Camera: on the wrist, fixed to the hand. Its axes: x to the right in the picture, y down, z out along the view.
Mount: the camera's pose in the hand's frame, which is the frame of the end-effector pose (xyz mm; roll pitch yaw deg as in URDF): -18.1 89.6 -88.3 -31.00 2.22 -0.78
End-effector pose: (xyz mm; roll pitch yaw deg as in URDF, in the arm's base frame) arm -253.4 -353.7 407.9 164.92 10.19 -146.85
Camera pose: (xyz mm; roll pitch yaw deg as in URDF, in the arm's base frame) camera -289.3 -301.3 518.0 134.15 8.25 -145.51
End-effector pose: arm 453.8 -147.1 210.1 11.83 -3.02 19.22
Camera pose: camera 405.3 -52.0 141.2 -19.14 -0.69 18.91
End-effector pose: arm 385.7 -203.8 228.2 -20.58 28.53 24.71
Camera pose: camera 299.6 -185.2 136.5 -52.42 30.32 22.96
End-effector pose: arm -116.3 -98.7 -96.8 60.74 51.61 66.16
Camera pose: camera -220.3 -35.0 -60.9 31.82 53.35 68.77
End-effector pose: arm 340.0 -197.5 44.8 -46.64 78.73 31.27
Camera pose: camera 232.9 -265.7 38.0 -89.25 79.47 19.43
